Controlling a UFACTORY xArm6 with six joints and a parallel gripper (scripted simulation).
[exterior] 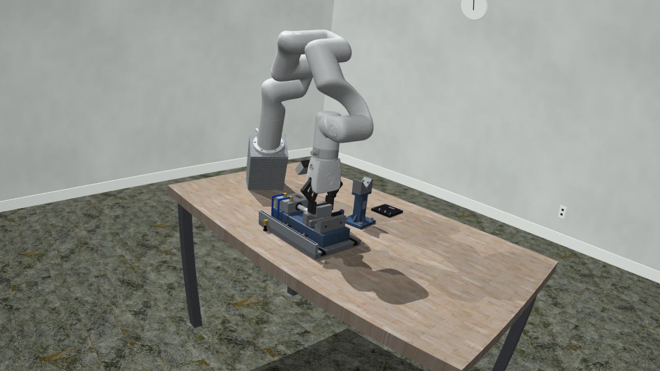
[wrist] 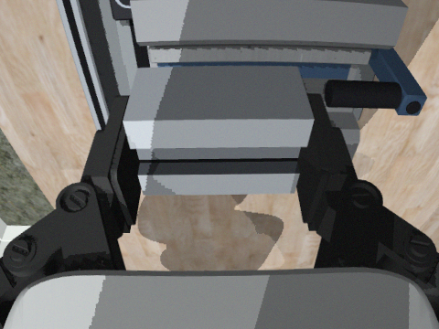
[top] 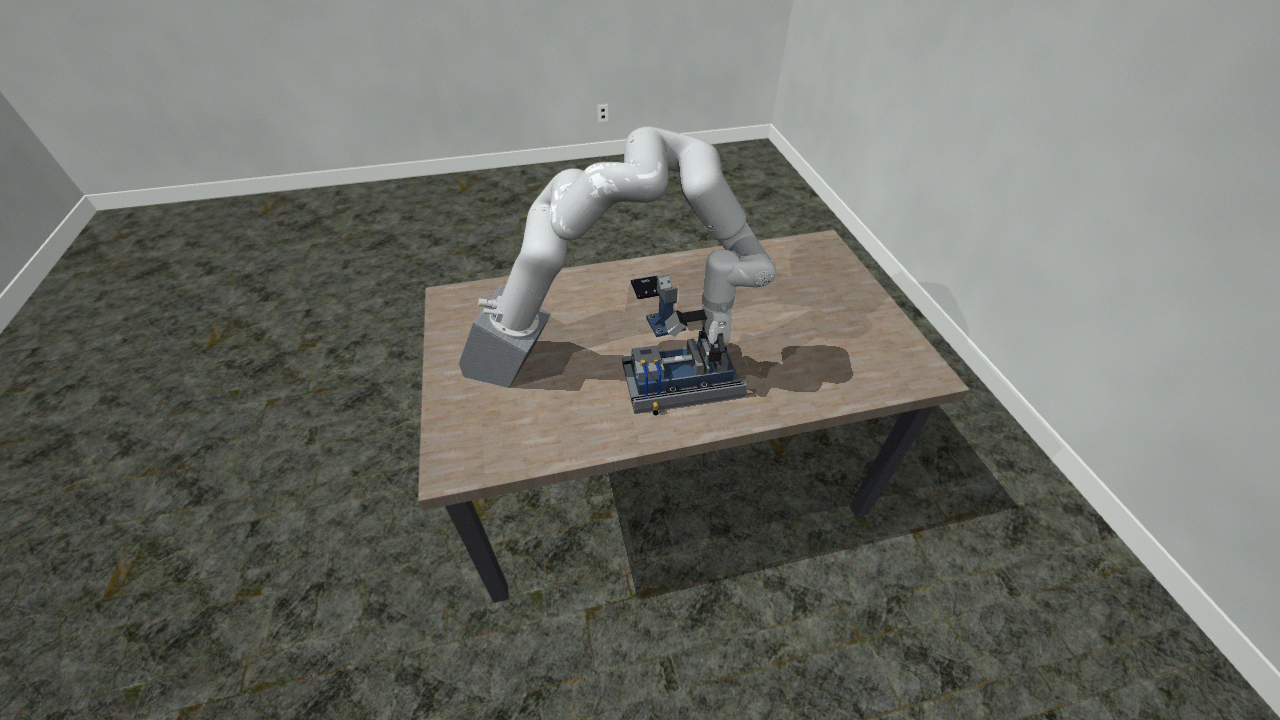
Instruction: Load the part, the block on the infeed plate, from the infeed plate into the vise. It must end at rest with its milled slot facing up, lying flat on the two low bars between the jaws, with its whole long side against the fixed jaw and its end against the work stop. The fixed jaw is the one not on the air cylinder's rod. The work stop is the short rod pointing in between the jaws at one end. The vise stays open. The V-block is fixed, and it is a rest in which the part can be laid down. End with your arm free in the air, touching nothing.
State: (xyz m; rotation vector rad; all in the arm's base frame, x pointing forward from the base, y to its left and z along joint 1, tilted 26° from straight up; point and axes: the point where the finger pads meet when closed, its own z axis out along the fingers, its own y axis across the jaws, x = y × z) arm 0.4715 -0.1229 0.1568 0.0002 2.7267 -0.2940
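My gripper is now right at the grey block. From my hand the other things lie so: dark work stop rod: 70 mm to the left, 40 mm below; then fixed jaw: 50 mm below, 30 mm ahead, 20 mm to the left; then moving jaw: 50 mm below, 30 mm behind, 20 mm to the left.
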